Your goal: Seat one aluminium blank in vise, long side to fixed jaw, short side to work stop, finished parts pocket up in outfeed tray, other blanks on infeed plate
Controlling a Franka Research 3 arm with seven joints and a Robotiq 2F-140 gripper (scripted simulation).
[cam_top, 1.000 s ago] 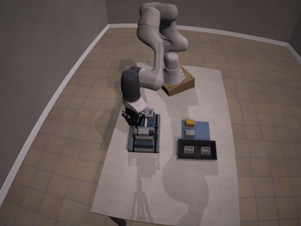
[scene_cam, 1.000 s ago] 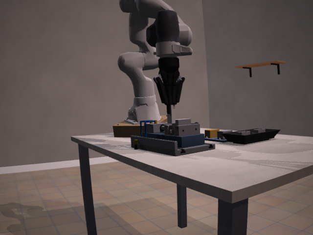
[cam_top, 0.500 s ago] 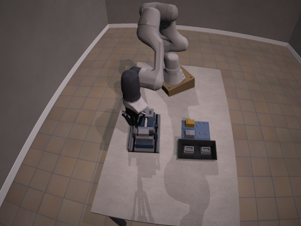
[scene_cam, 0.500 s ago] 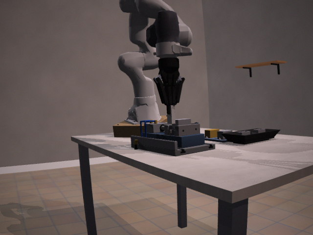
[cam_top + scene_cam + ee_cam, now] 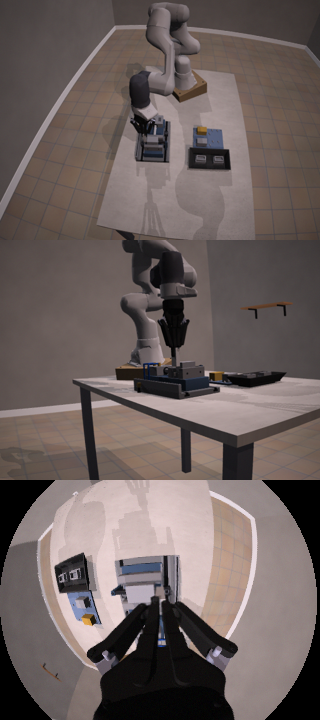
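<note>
Right now my hand is 7 cm past the dark rail, 4 cm to the left of it and 10 cm above it. Also, from my hand: brass blank 12 cm behind, 34 cm to the left, 11 cm below.
</note>
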